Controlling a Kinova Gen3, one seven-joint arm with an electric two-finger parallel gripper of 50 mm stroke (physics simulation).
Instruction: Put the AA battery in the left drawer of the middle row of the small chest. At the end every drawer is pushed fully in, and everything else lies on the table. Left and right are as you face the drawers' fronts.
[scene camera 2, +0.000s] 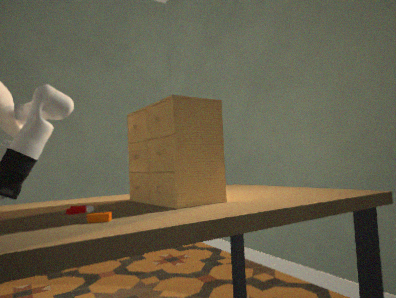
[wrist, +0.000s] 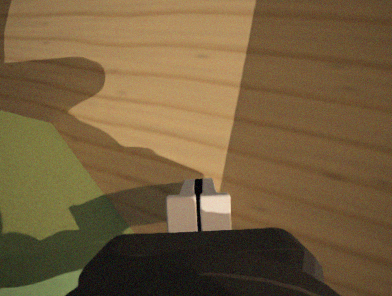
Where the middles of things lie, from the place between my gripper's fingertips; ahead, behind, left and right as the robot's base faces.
Right now the wooden chest (scene camera 2: 199, 165) is 52 cm ahead of my hand, 15 cm above it and 1 cm to the left of it.
